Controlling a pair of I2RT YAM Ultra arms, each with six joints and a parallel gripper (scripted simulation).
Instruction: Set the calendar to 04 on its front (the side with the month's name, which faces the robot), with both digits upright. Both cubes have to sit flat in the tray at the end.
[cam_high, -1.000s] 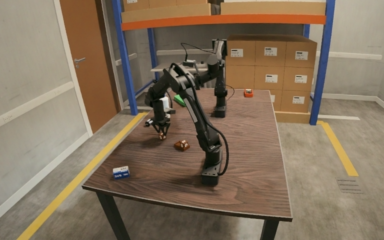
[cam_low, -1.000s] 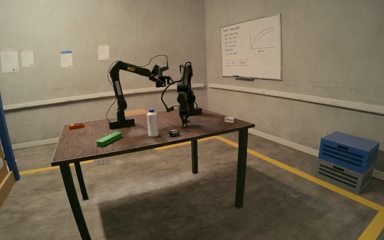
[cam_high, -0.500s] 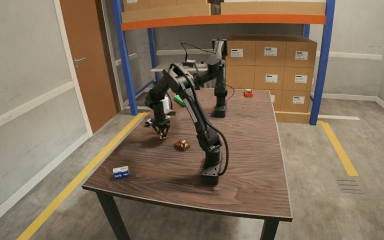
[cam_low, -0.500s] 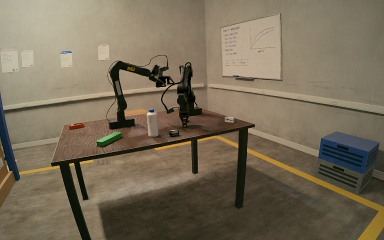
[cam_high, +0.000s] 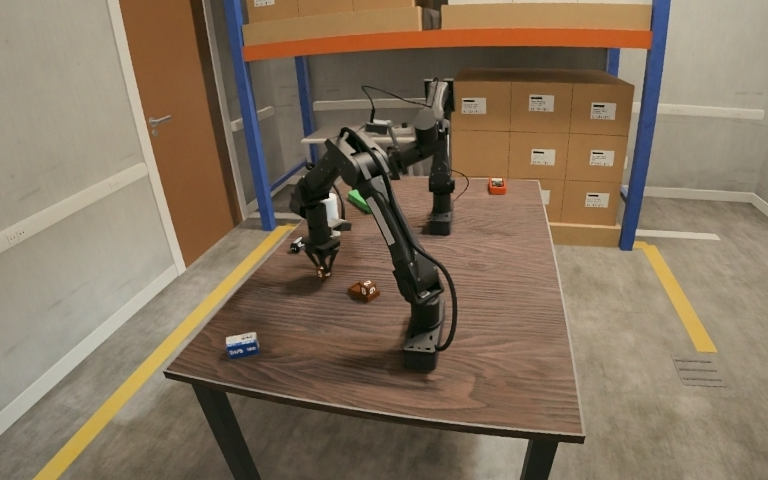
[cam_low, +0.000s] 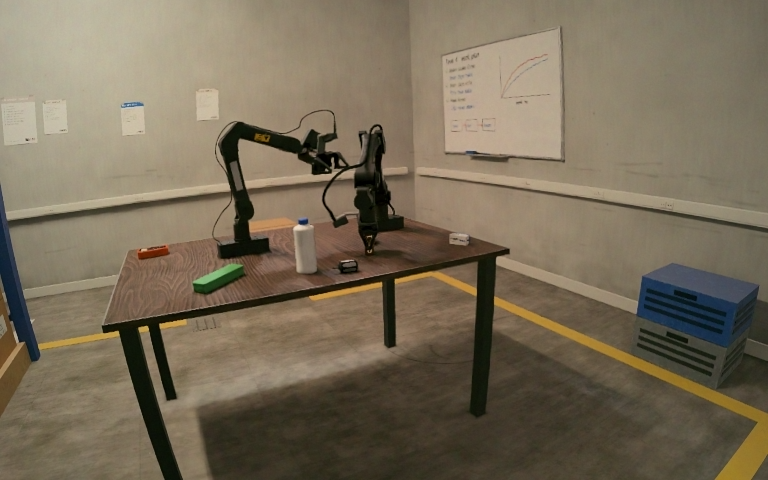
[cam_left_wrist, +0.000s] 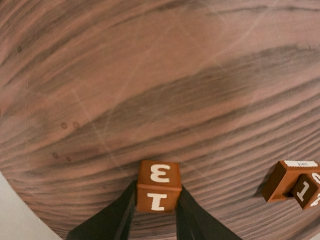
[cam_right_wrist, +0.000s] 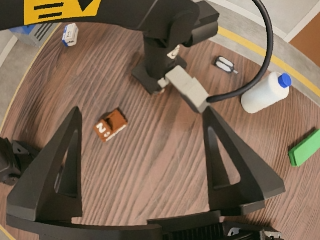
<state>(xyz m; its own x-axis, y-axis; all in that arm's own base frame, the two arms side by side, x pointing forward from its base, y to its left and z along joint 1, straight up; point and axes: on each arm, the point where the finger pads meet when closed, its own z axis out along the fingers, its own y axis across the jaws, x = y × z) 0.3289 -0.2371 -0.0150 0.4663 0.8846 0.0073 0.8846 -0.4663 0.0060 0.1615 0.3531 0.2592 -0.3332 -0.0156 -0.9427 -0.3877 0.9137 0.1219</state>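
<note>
Now: left hand 14 cm past the brown calendar tray, 8 cm to the right of it and 2 cm above it. The rest, counted from my left hand: black item: 17 cm to the right, 13 cm ahead, 1 cm below.
</note>
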